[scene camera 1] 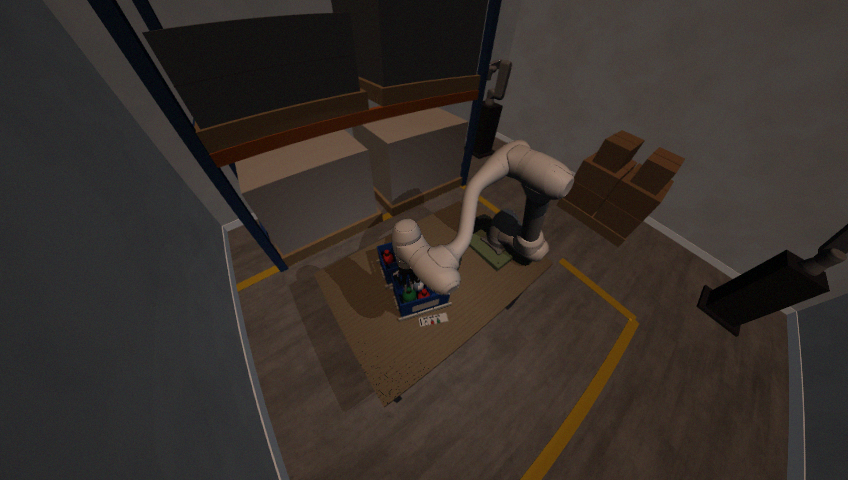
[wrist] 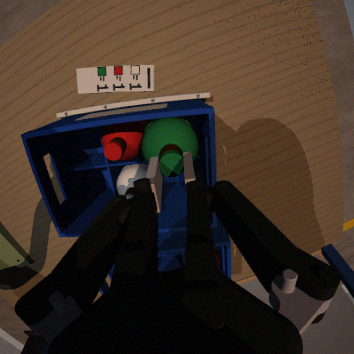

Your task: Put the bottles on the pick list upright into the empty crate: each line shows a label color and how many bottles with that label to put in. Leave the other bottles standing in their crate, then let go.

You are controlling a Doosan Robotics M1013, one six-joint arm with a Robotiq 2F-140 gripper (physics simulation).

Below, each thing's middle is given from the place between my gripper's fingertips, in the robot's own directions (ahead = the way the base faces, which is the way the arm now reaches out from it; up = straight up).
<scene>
Now: hand 70 mm above the green bottle (wrist: 168, 137) and 10 mm to the right of it. Round my hand: pick list (wrist: 113, 78) 240 mm below, 130 mm to the left, 80 mm behind.
</scene>
